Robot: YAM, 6 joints.
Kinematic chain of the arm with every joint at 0, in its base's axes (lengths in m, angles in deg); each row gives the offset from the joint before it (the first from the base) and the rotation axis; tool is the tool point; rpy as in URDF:
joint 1: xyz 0 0 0.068 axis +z
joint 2: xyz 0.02 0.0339 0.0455 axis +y
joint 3: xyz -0.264 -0.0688 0 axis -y
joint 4: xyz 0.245 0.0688 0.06 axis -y
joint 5: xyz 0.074 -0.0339 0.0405 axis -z
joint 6: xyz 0.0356 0 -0.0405 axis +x
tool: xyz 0 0 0 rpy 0 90 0
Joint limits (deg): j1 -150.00..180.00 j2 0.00..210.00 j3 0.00..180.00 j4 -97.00..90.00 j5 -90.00..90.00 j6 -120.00..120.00
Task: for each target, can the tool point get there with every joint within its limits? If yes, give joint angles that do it. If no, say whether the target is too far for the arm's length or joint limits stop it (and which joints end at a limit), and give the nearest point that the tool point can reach.
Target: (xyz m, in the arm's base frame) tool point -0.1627 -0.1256 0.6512
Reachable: yes | joints 33.09 43.43 124.47 15.50 27.47 13.39
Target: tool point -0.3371 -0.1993 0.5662
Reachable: yes | joints 27.54 40.68 148.31 32.97 35.94 68.12
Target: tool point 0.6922 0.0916 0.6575
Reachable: no: too far | nearest point 0.5038 0.0667 0.5051 | short by 0.244 m
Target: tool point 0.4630 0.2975 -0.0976
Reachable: yes | joints 30.43 180.58 117.85 52.48 -38.17 56.00
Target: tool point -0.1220 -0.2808 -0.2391
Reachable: yes | joints -112.26 183.86 97.85 -33.81 10.56 43.17
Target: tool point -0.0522 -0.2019 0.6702
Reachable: yes | joints -112.86 92.21 132.79 31.13 -58.36 0.06
